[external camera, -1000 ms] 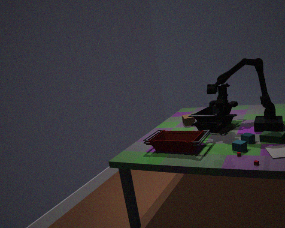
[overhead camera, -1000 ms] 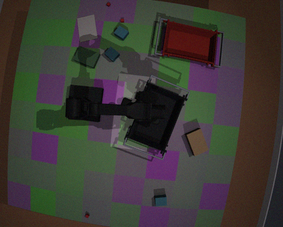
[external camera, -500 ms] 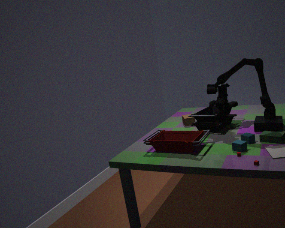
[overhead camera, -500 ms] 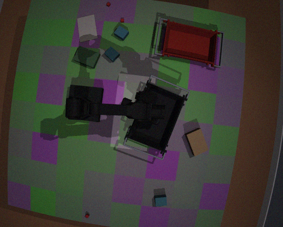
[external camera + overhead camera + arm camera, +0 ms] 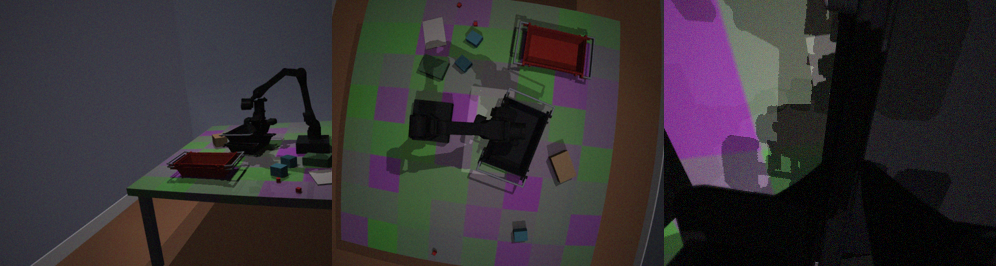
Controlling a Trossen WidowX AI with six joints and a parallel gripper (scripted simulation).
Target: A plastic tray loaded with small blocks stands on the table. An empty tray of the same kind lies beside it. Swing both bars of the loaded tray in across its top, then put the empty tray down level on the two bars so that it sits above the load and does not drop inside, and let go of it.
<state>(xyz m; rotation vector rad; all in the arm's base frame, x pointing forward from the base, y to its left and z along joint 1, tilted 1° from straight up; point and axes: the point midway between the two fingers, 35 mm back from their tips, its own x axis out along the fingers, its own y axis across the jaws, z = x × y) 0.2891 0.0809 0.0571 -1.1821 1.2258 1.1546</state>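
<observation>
The black tray lies 80 mm ahead of my gripper tip and 30 mm above it. Round my gripper tip: green box: 360 mm behind, 180 mm to the left, 70 mm below; tan box: 320 mm ahead, 60 mm to the right, 60 mm below; white sheet: 430 mm behind, 340 mm to the left, 80 mm below.
</observation>
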